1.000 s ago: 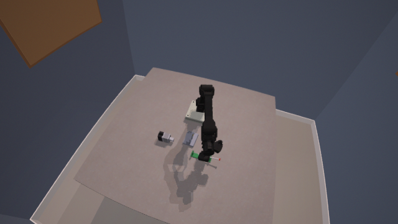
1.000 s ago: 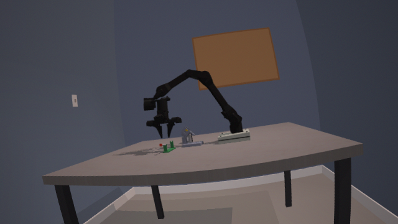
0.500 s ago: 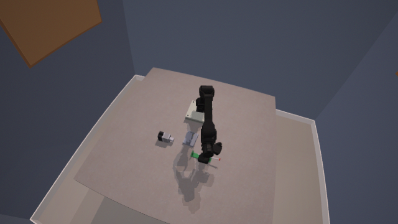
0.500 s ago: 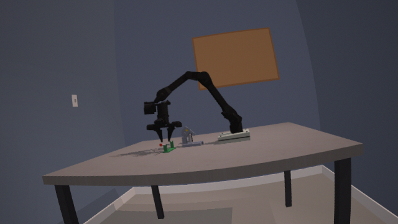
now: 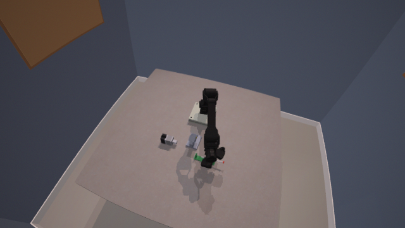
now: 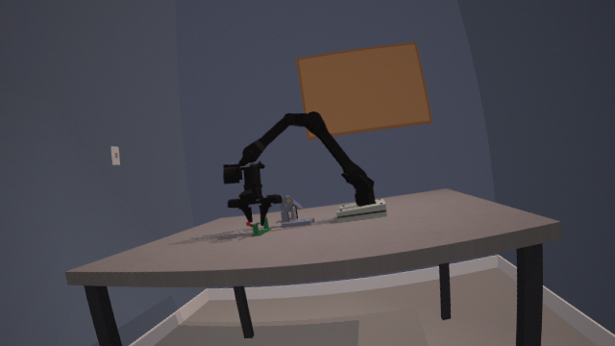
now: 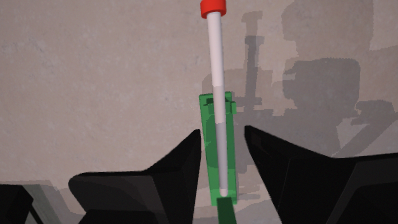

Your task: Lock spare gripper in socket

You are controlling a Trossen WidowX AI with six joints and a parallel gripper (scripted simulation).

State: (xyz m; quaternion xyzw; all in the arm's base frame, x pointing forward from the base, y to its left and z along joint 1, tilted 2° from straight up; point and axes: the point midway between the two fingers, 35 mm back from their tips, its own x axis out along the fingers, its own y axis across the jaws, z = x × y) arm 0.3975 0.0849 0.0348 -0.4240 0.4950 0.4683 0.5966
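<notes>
Right now my gripper tip is 4 cm to the left of the green cradle, 1 cm past it and 1 cm above it. Round my gripper tip: mount block 13 cm to the right, 12 cm behind, 2 cm above; spare gripper 30 cm to the right, 10 cm behind.
</notes>
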